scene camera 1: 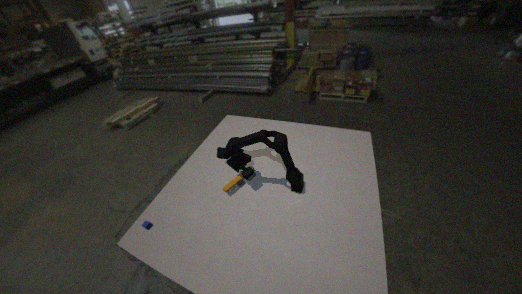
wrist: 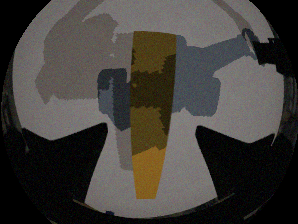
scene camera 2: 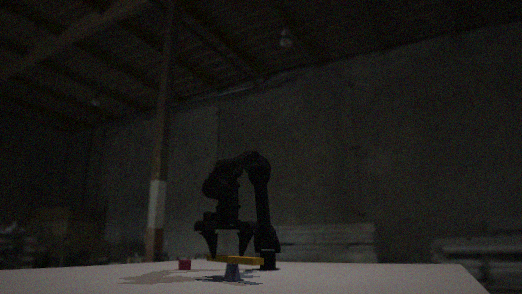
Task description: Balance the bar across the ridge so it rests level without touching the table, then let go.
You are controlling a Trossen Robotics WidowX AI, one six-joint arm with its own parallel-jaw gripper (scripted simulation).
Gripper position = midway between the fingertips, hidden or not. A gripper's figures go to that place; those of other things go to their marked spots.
Labels:
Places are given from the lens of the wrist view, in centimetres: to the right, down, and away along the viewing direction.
gripper (wrist: 153,129): 0, 2, 10
yellow bar (wrist: 152,78): 0, -2, 8

